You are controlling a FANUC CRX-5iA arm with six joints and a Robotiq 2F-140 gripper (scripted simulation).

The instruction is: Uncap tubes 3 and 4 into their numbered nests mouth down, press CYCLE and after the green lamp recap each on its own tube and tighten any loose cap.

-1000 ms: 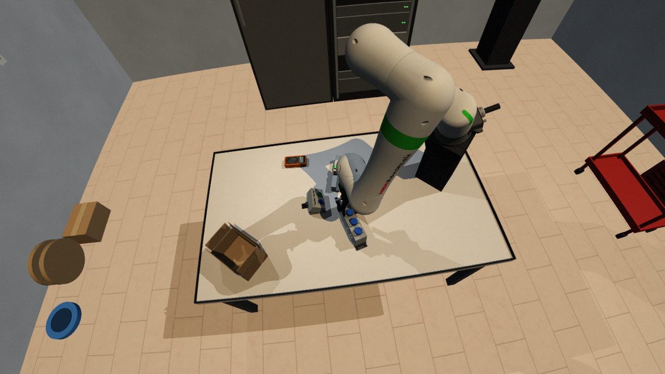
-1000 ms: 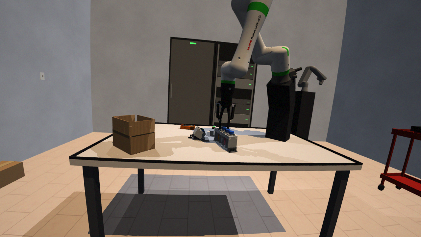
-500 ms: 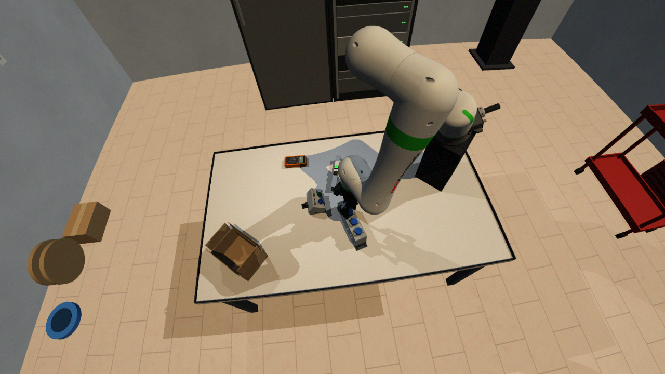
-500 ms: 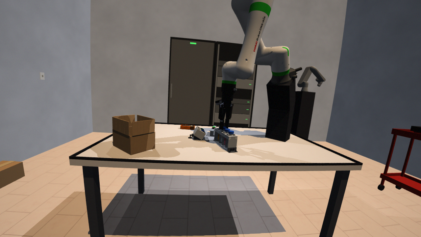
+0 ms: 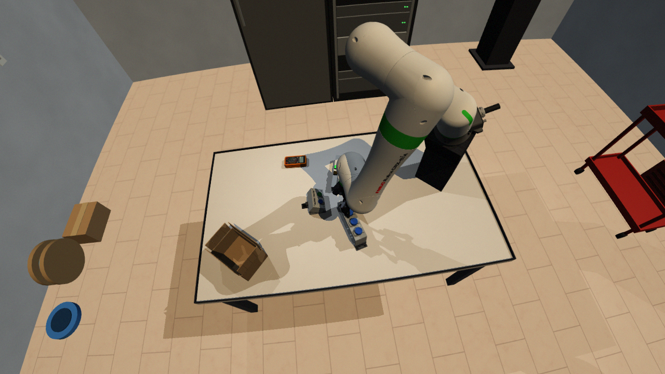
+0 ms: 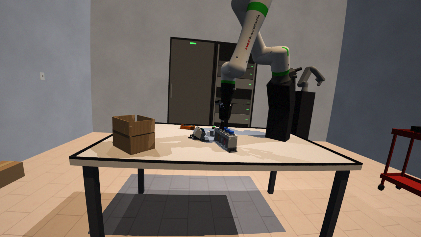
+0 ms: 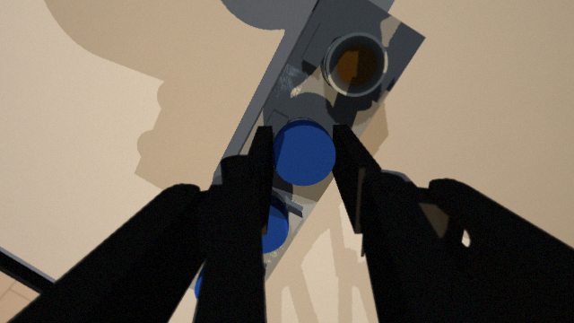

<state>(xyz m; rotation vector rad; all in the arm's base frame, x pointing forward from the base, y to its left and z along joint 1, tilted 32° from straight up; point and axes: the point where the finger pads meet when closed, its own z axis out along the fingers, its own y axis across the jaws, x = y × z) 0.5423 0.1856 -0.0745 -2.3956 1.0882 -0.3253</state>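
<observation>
My gripper is now 3 cm above the blue cap. Also, from my hand: blue cycle key: 14 cm ahead, 11 cm to the right, 8 cm below; key housing: 16 cm ahead, 13 cm to the right, 9 cm below; green ready key: 15 cm to the right, 14 cm ahead, 8 cm below.
</observation>
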